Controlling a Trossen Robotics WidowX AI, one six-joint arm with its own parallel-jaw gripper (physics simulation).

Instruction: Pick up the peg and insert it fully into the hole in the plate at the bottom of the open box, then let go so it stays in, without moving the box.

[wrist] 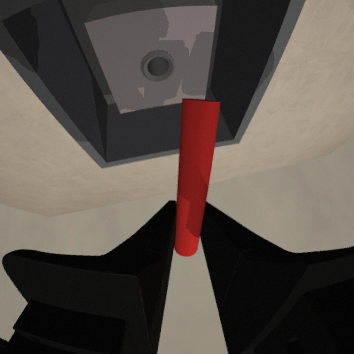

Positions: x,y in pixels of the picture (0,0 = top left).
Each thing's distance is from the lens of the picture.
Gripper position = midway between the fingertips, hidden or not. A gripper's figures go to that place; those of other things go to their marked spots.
gripper (186,207): 10 cm
red peg (199,117): 6 cm
